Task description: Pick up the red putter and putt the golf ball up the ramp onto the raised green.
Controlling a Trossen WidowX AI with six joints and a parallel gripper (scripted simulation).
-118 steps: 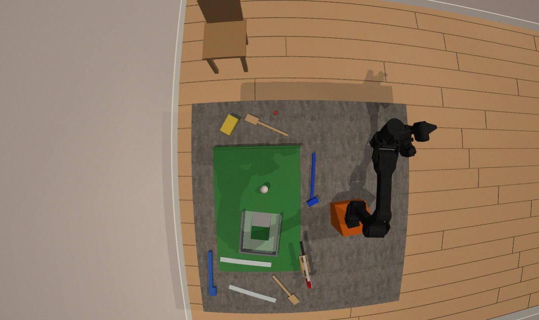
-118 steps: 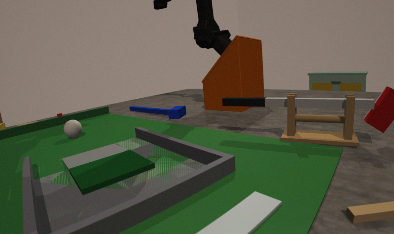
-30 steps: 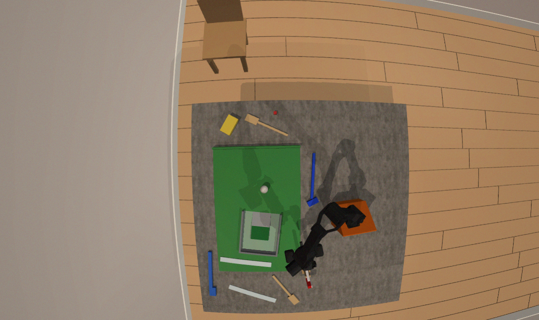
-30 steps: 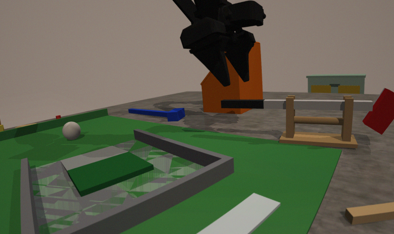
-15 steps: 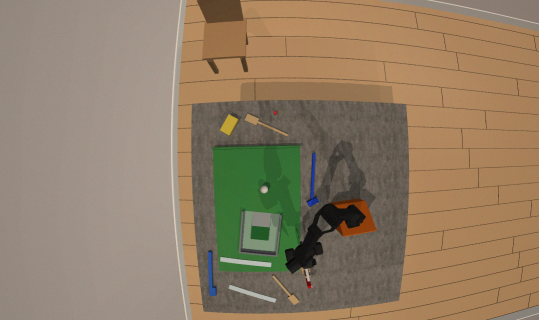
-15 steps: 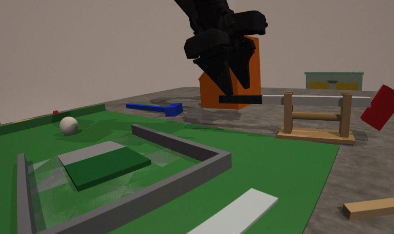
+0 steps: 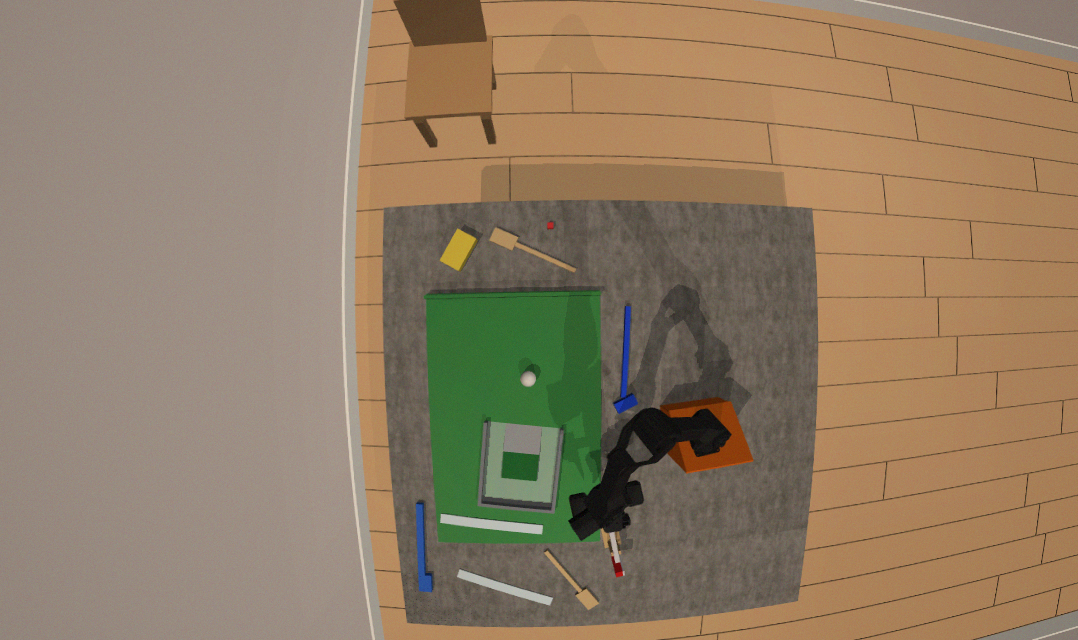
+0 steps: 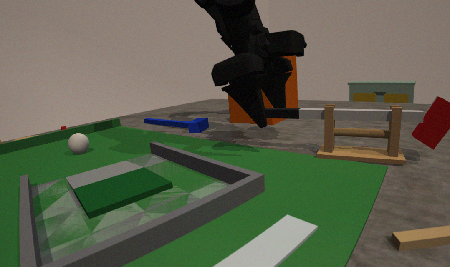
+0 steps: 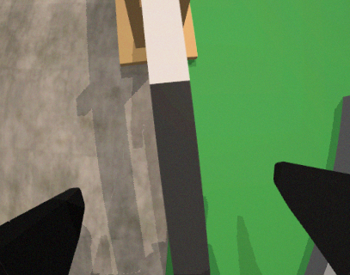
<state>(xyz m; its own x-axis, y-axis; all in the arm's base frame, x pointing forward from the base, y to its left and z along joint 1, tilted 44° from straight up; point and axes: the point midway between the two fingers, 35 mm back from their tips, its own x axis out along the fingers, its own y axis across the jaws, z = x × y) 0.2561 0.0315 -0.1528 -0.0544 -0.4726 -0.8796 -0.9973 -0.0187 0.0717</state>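
Now: gripper tip 120 mm past the blue putter, 350 mm to the left of it and 40 mm above it. The rest, counted from my gripper tip: wooden stand (10 mm behind, 130 mm to the left, 10 mm below); white golf ball (160 mm ahead, 350 mm to the right, 30 mm below); green mat (210 mm ahead, 230 mm to the right, 50 mm below).
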